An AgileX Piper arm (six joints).
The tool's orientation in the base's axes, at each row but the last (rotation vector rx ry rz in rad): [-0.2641 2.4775 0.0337]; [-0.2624 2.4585 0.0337]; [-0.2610 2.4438 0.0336]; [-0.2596 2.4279 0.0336]
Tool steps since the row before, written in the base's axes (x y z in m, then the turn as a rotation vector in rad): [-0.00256 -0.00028 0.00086 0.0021 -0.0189 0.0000]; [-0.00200 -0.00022 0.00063 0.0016 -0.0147 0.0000]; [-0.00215 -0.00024 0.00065 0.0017 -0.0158 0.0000]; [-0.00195 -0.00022 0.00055 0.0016 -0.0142 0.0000]
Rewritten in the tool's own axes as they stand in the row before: [0.00152 0.00020 -0.00224 0.0018 -0.0189 -0.0004]; [0.00118 0.00015 -0.00174 0.0014 -0.0147 -0.0003]; [0.00126 0.00016 -0.00187 0.0015 -0.0158 -0.0004]; [0.00114 0.00014 -0.00168 0.0013 -0.0142 -0.0003]
